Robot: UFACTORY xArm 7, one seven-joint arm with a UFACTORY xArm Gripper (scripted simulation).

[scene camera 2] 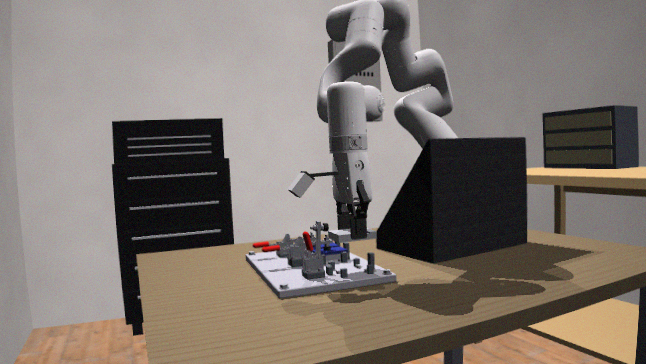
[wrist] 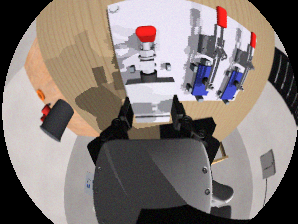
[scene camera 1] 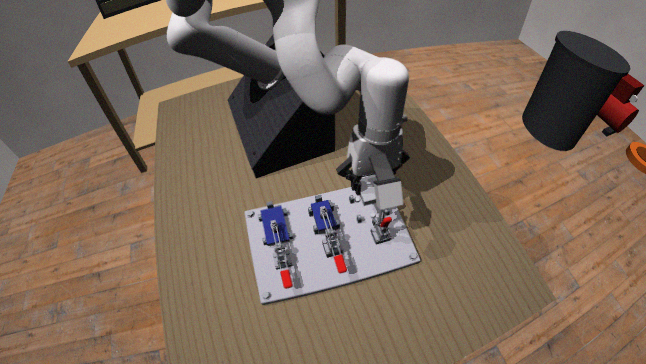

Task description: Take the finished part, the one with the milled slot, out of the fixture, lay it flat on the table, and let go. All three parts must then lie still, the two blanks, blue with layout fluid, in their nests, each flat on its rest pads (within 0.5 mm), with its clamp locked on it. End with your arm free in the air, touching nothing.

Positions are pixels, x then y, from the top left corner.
Labels:
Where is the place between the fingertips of my gripper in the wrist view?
At 151, 102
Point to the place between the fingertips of my gripper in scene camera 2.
352, 236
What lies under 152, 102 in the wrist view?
A grey finished part.

